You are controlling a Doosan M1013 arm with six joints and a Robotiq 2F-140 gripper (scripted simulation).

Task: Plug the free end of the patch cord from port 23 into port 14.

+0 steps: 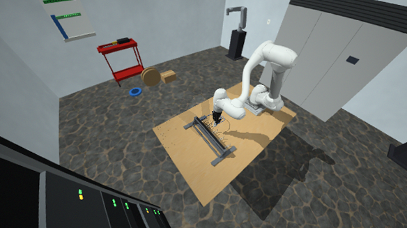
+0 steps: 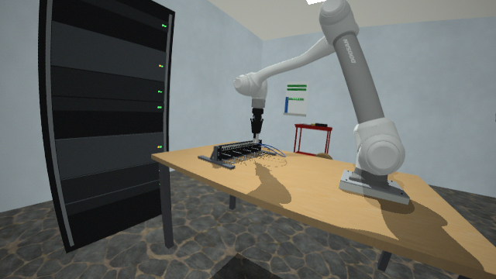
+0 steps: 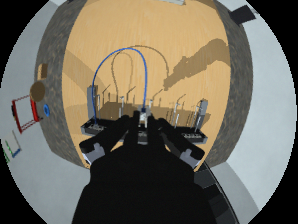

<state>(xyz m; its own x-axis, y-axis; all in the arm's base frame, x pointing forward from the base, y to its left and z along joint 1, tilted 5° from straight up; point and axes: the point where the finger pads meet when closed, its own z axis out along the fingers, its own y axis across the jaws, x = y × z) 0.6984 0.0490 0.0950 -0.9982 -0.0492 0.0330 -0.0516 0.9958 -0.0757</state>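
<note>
Right now the free end of patch cord is 1 cm ahead of my hand and 3 cm below it.
</note>
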